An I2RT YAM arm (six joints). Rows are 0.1 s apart.
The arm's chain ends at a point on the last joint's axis. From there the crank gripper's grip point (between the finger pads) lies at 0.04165 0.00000 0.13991 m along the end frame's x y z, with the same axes.
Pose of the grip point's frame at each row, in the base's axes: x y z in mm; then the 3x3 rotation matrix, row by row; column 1 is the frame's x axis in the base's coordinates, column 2 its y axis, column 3 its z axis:
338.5, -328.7, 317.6; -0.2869, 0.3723, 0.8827; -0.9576, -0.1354, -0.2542; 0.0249, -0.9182, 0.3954
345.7, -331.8, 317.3; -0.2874, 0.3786, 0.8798; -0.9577, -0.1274, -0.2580; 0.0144, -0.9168, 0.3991
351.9, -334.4, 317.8; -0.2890, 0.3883, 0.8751; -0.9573, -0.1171, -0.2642; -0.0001, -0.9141, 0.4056
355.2, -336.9, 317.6; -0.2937, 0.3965, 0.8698; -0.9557, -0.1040, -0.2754; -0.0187, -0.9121, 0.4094
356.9, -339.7, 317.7; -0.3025, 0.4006, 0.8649; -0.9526, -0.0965, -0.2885; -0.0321, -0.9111, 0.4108
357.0, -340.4, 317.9; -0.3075, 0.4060, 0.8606; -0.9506, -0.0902, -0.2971; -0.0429, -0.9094, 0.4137
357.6, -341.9, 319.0; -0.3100, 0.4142, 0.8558; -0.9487, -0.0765, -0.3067; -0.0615, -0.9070, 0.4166
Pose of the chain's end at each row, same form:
227.0, -253.3, 261.2; -0.2869, 0.3723, 0.8827; -0.9576, -0.1354, -0.2542; 0.0249, -0.9182, 0.3954
234.6, -255.8, 260.9; -0.2874, 0.3786, 0.8798; -0.9577, -0.1274, -0.2580; 0.0144, -0.9168, 0.3991
241.5, -257.6, 261.1; -0.2890, 0.3883, 0.8751; -0.9573, -0.1171, -0.2642; -0.0001, -0.9141, 0.4056
245.7, -258.6, 261.1; -0.2937, 0.3965, 0.8698; -0.9557, -0.1040, -0.2754; -0.0187, -0.9121, 0.4094
248.5, -259.7, 261.6; -0.3025, 0.4006, 0.8649; -0.9526, -0.0965, -0.2885; -0.0321, -0.9111, 0.4108
249.4, -259.2, 261.8; -0.3075, 0.4060, 0.8606; -0.9506, -0.0902, -0.2971; -0.0429, -0.9094, 0.4137
250.8, -259.5, 263.3; -0.3100, 0.4142, 0.8558; -0.9487, -0.0765, -0.3067; -0.0615, -0.9070, 0.4166

